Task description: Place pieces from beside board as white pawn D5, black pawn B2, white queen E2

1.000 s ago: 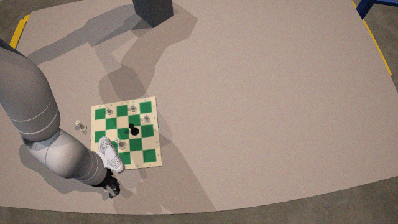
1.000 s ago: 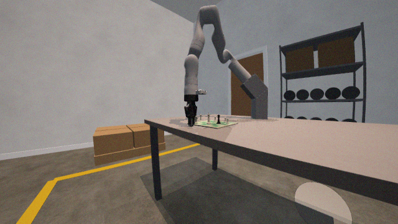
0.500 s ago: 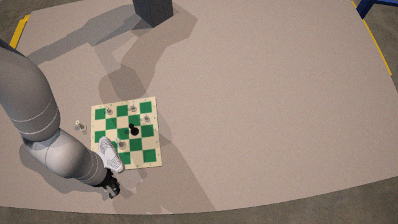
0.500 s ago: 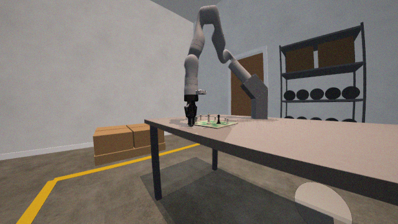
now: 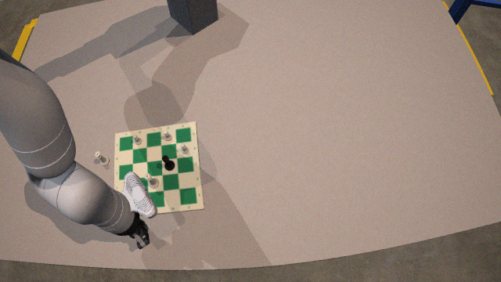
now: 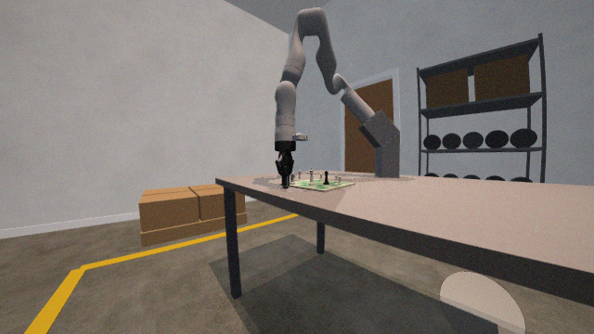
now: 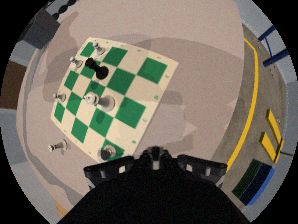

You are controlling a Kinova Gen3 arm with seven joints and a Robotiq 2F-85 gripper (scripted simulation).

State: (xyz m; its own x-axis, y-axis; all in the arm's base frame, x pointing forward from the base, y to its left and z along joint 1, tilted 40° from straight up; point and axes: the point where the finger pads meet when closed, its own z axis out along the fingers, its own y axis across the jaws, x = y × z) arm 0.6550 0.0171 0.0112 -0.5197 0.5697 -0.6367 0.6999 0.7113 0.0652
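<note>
My gripper is now 10 mm above the black pawn. Also, from my hand: tall black piece 150 mm behind, 60 mm to the left, 10 mm above; cream chessboard 140 mm behind, 20 mm to the left, 20 mm below.
</note>
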